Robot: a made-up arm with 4 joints. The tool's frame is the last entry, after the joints. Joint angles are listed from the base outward.
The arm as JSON. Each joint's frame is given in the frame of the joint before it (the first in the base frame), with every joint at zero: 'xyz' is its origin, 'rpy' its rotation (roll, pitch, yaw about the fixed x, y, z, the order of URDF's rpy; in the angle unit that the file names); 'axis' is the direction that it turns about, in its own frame. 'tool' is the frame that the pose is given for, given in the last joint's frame.
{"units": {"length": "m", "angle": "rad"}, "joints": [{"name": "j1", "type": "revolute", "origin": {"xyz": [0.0, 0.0, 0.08], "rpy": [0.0, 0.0, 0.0]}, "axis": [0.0, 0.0, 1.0]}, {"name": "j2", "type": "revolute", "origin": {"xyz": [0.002, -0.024, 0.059], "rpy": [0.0, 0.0, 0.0]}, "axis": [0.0, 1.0, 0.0]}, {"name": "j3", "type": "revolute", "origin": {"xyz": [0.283, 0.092, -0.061], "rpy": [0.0, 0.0, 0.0]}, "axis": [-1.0, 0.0, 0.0]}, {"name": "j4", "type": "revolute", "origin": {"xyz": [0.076, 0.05, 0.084], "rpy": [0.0, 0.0, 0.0]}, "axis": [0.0, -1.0, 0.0]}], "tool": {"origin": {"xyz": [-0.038, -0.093, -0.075], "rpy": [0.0, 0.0, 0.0]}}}
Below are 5 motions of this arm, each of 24 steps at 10 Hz.
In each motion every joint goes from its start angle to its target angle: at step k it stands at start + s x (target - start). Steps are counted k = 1, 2, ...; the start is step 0. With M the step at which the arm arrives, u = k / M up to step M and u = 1 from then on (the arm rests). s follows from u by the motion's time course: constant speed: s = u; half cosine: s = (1 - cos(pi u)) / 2; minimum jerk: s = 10 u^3 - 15 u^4 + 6 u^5.
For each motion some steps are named. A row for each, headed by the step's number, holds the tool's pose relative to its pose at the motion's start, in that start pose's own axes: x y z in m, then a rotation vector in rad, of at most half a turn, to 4 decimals.
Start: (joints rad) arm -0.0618 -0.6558 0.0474 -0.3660
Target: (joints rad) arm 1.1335 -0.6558 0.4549 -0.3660
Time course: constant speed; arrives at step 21
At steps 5, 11, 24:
5: -0.0203 0.0724 0.0121 -0.0084 -0.0216 0.2370
11: -0.0699 0.1456 0.0334 -0.0133 -0.0758 0.5174
24: -0.1960 0.2127 0.0786 0.0062 -0.2311 0.9669

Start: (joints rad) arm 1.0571 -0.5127 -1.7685 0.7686
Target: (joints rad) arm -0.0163 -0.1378 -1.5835 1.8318
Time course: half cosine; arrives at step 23
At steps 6, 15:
6: 0.0634 -0.0116 0.0499 -0.0949 -0.3278 0.0616
15: 0.1936 0.0129 0.3343 -0.3420 -1.5236 0.3408

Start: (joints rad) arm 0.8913 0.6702 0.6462 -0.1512
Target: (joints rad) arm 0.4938 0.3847 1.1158 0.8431
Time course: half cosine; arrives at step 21
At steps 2, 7, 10, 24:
2: 0.0019 -0.0028 0.0002 -0.0036 -0.0229 -0.0100
7: 0.0214 -0.0348 0.0029 -0.0556 -0.2507 -0.1090
10: 0.0376 -0.0694 0.0065 -0.1285 -0.4501 -0.1928
24: 0.0621 -0.1701 0.0180 -0.4073 -0.8855 -0.3337

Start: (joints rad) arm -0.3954 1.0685 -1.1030 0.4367
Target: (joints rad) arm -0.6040 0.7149 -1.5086 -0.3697
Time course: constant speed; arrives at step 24
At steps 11, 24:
11: 0.0002 0.0455 0.0389 0.2905 0.2582 0.0616
24: 0.0010 0.0780 0.0984 0.5805 0.5562 0.2936

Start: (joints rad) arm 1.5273 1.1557 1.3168 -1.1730
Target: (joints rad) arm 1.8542 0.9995 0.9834 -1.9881
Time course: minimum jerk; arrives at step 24
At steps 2, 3, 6, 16, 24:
2: -0.0005 -0.0001 0.0001 0.0006 0.0033 -0.0001
3: -0.0014 -0.0003 0.0003 0.0020 0.0104 -0.0002
6: -0.0093 -0.0021 0.0024 0.0124 0.0667 -0.0007
16: -0.0702 -0.0151 0.0216 0.0719 0.4880 0.0281
24: -0.0881 -0.0187 0.0279 0.0784 0.6106 0.0452

